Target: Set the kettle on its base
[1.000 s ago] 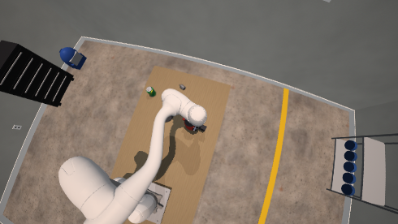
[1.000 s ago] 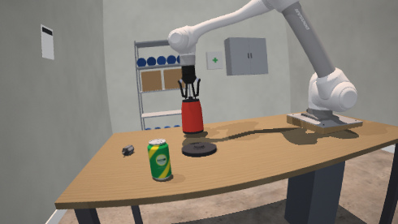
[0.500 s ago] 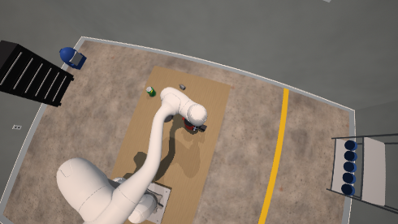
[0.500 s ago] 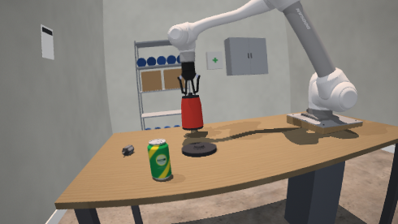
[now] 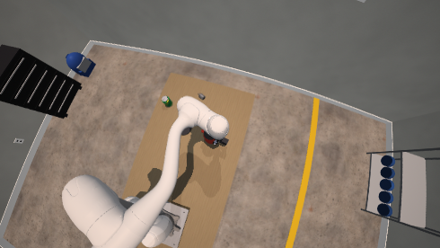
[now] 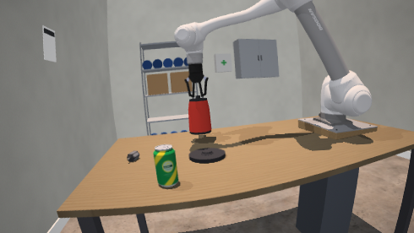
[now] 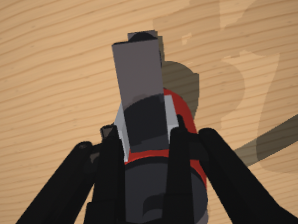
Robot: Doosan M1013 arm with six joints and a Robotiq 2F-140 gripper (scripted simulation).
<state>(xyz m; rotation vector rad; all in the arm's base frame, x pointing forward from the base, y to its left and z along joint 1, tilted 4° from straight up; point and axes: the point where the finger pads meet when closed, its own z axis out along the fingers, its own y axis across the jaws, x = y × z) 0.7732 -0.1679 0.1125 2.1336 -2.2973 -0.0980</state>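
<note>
The red kettle is 50 mm below my hand and 30 mm to the left of it. The rest, counted from my hand: yellow can 550 mm to the left, 160 mm ahead, 130 mm below; then small dark object 330 mm ahead, 300 mm to the left, 180 mm below; then round black base 330 mm to the left, 180 mm below, 10 mm ahead.
</note>
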